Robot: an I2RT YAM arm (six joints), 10 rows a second.
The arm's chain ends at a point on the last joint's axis. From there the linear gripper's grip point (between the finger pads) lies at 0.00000 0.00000 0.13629 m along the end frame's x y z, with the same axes.
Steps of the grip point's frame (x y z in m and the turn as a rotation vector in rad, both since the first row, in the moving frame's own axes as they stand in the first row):
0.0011 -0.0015 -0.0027 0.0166 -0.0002 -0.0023
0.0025 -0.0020 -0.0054 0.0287 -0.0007 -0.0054
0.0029 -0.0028 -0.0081 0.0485 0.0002 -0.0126
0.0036 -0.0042 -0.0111 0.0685 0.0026 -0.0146
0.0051 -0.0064 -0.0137 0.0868 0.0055 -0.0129
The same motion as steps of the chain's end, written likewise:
0.0011 0.0008 -0.0027 0.0166 -0.0002 -0.0023
0.0026 0.0019 -0.0053 0.0287 -0.0007 -0.0054
0.0029 0.0038 -0.0079 0.0485 0.0002 -0.0126
0.0033 0.0051 -0.0108 0.0685 0.0026 -0.0146
0.0044 0.0054 -0.0132 0.0868 0.0055 -0.0129

